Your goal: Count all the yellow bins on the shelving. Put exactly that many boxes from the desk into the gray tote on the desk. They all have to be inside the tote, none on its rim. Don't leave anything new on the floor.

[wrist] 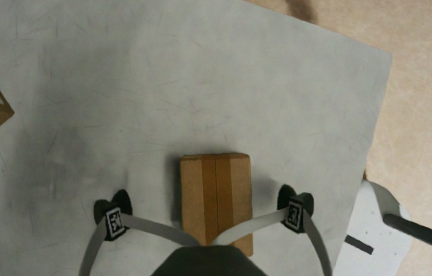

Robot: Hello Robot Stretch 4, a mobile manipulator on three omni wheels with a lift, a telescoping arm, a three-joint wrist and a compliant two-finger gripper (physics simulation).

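Places are measured from the robot's base along level axes (x left, y back, z up), in metres.
Pixels of known places: hand, tool point: (205, 207).
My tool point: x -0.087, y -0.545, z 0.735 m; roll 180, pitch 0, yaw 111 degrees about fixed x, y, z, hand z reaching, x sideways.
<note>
Ahead of a thing's pixels: the offset from my tool point to its top centre. "spot": to the spot under its first point. Level surfaces: height alone.
A brown cardboard box {dx -0.004, dy +0.009, dz +0.008 m} (217, 190) with a darker tape strip lies on the gray desk {dz -0.042 m} (165, 75) at the lower middle of the wrist view. My gripper (204, 211) is open, with one fingertip to the left of the box and one to the right, both apart from it. The box's near end is partly hidden by the gripper's fingers and body. The corner of another cardboard box {spot: dx -0.018, dy -0.218, dz -0.026 m} (5, 111) shows at the left edge. The gray tote and the shelving with yellow bins do not show in this view.
The desk's far edge and right edge meet in a corner at the upper right, with tan floor {dz -0.762 m} (410, 120) beyond. Part of the robot's white base (372, 225) with a dark rod shows at the lower right, beside the desk edge.
</note>
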